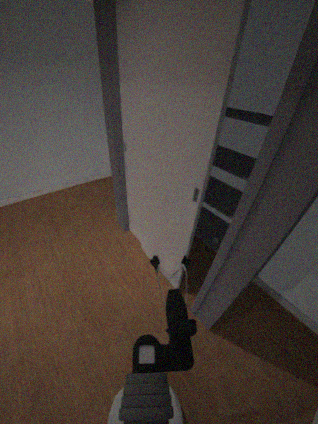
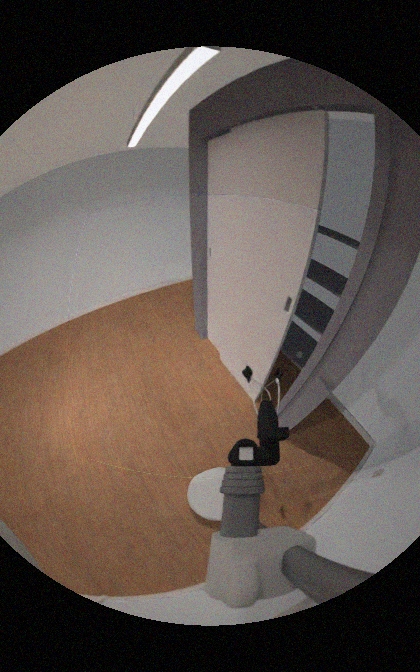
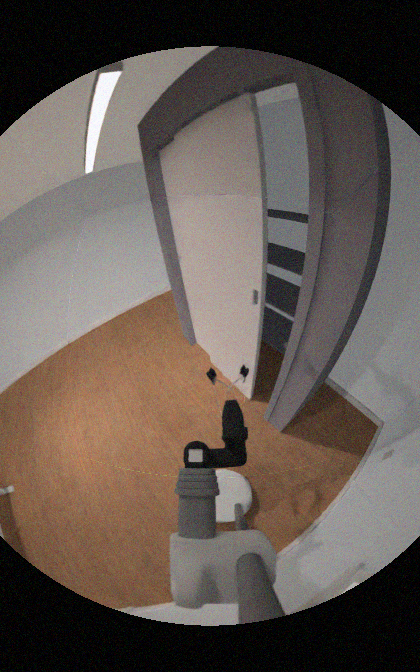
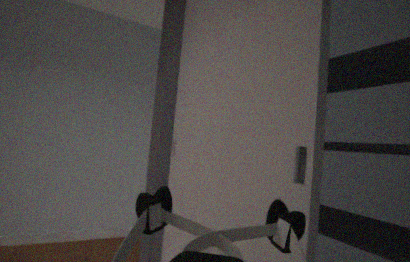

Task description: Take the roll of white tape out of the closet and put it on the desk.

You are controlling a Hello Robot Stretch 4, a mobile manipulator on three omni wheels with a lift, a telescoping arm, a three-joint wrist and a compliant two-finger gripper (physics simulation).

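Places are measured from the robot's base along level axes (x left, y ahead, z down), in millimetres.
Pixels of known places: gripper, fingertip midpoint: (image 1: 169,256) (image 4: 219,209).
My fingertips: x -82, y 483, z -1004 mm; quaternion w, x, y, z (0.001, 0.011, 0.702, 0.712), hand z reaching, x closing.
Behind a point stands the place of what it marks.
The closet is a tall grey-brown cabinet (image 1: 111,125) @(x 331, y 1631, z -1225 mm) (image 2: 199,240) (image 3: 167,245) (image 4: 161,125) @(x 306, y 1610, z -1155 mm) with a pale door (image 1: 170,125) @(x -107, y 1076, z -1347 mm) (image 2: 260,240) (image 3: 220,240) (image 4: 245,100) @(x -122, y 1055, z -1221 mm) that covers most of its front. A small grey handle (image 1: 195,194) @(x -260, y 880, z -1033 mm) (image 2: 288,303) (image 3: 255,296) (image 4: 300,165) @(x -262, y 881, z -1036 mm) is near the door's right edge. Right of it is a narrow opening with dark shelves (image 1: 235,161) (image 2: 327,275) (image 3: 285,256) (image 4: 370,65) @(x -561, y 1164, z -1401 mm). My gripper (image 1: 170,261) @(x -82, y 483, z -1004 mm) (image 2: 263,373) (image 3: 228,373) (image 4: 219,209) @(x -82, y 483, z -1004 mm) is open and empty, in front of the door's lower part. The white tape roll and the desk do not show.
The closet's right side post (image 1: 250,200) @(x -399, y 613, z -1183 mm) (image 2: 364,250) (image 3: 311,240) stands beside the opening. A pale wall (image 1: 50,100) @(x 1385, y 2756, z -1320 mm) (image 2: 100,260) (image 3: 110,250) (image 4: 75,125) @(x 1515, y 2664, z -1153 mm) is at the left. Another wall is at the right. Wooden floor (image 1: 60,300) @(x 784, y 734, z 27 mm) (image 2: 125,400) (image 3: 125,400) lies around my base.
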